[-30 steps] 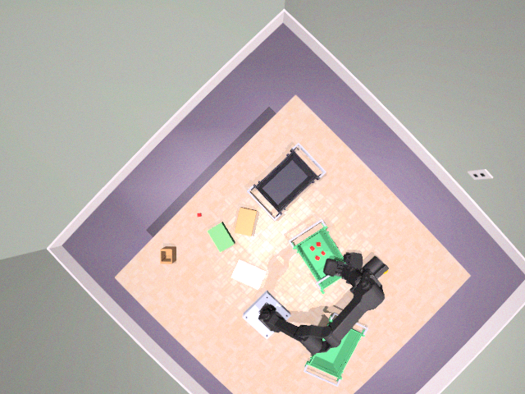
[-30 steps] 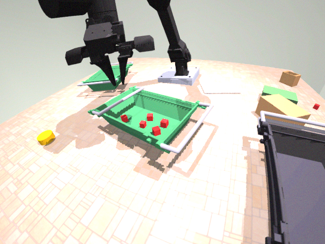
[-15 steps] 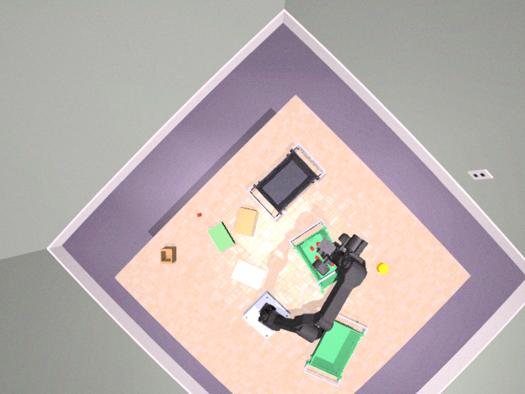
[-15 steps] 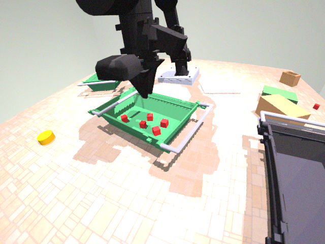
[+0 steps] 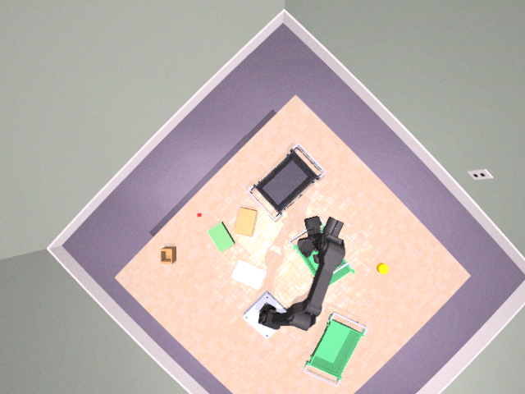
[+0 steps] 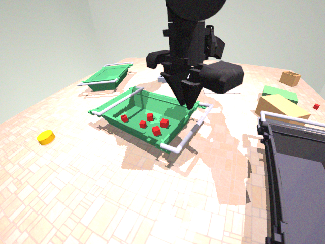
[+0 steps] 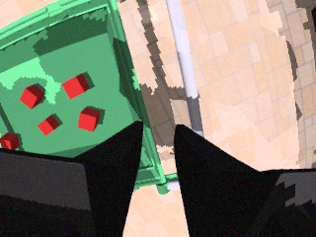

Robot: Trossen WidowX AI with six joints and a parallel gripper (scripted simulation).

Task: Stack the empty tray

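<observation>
My gripper tip is now 370 mm past the green tray, 440 mm to the left of it and 60 mm above it. From my gripper tip the other things lie so: green block (270 mm behind, 330 mm to the left, 80 mm below); then tan wedge (130 mm behind, 270 mm to the left, 70 mm below); then white sheet (340 mm behind, 110 mm to the left, 100 mm below).
</observation>
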